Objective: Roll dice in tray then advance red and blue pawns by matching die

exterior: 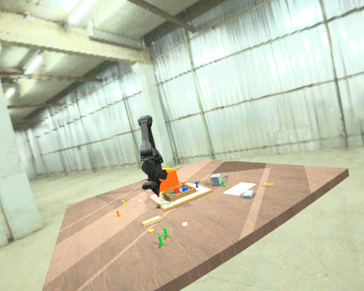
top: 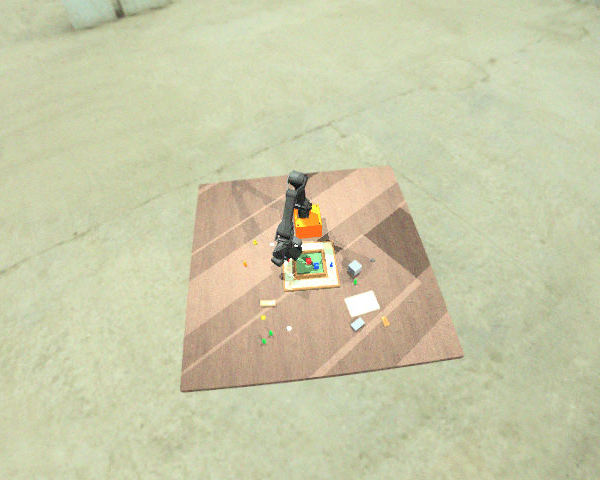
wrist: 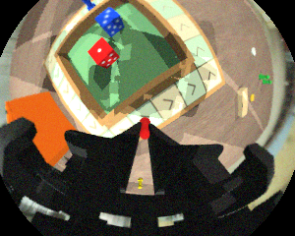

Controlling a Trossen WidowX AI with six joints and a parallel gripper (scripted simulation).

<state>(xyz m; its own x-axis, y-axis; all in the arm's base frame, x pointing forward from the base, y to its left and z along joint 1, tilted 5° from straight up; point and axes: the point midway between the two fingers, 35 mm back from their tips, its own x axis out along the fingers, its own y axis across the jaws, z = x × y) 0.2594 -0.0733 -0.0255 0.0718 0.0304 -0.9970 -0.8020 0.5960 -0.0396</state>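
The red pawn lies 10 mm above my gripper tip. The rest, counted from my gripper tip: blue pawn (20 mm ahead, 230 mm to the left, 10 mm below); orange pawn (20 mm ahead, 230 mm to the right, 20 mm below); yellow pawn (130 mm behind, 200 mm to the right, 20 mm below).
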